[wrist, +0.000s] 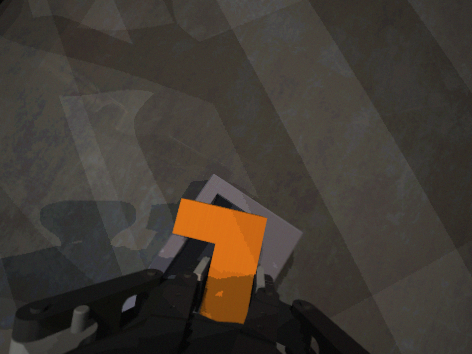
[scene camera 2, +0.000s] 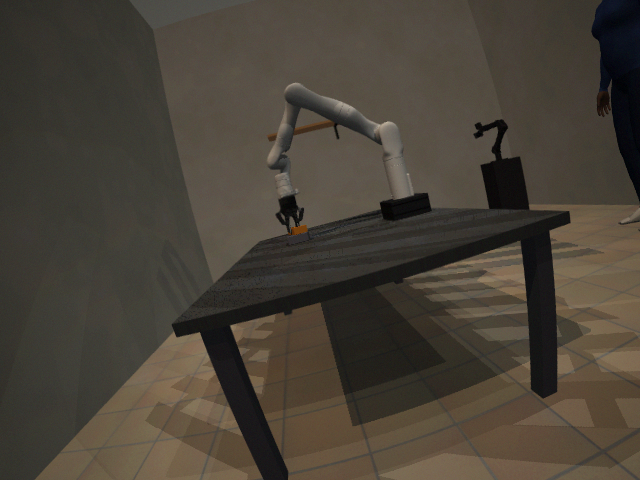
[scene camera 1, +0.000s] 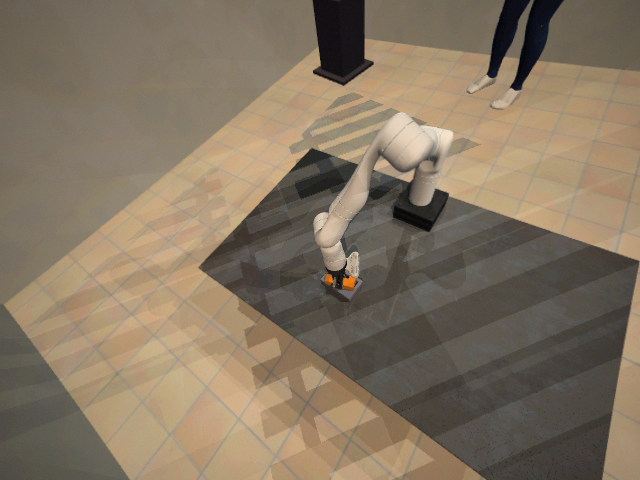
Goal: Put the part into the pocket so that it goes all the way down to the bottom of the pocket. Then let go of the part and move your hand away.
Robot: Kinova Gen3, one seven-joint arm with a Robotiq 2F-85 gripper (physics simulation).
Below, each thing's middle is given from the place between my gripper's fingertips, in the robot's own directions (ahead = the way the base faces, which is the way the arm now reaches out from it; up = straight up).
Now: hand 10 mm past the orange L-shaped block point(wrist: 237, 235), 10 mm to the left of it and 10 mm below it. The rest, counted from my hand: grey pocket block point(wrist: 280, 238) (10 mm behind, 10 mm to the right, 30 mm below).
